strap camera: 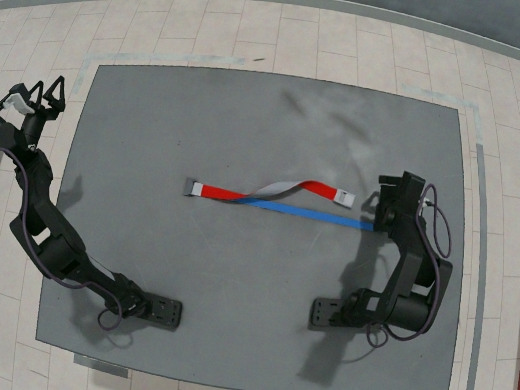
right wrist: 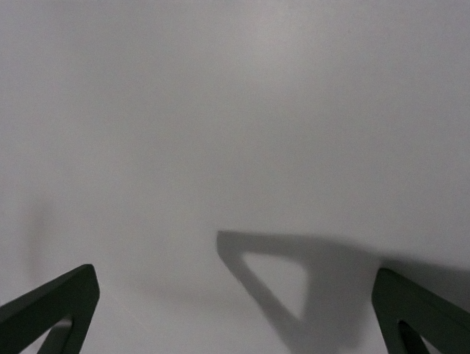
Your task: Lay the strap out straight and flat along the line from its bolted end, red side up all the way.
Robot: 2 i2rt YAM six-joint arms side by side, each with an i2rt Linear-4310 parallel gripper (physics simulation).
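The strap (strap camera: 220, 192) runs from the grey bolted block (strap camera: 189, 187) at the left of the strap camera view. It is red up near the block, shows its grey side in the middle, and is red up again toward its white end piece (strap camera: 345, 198). Its far part bows above the blue line (strap camera: 305, 212). My right gripper (strap camera: 387, 204) (right wrist: 234, 279) is open, apart from the strap, right of the white end piece; it hides the line's far end. My left gripper (strap camera: 50, 82) is open, far from the strap, beyond the mat's upper left edge.
The grey mat (strap camera: 150, 125) lies on a tiled floor (strap camera: 295, 35). The bases of my left arm (strap camera: 167, 310) and right arm (strap camera: 326, 313) stand low on it. The right wrist view shows grey surface and a triangular finger shadow.
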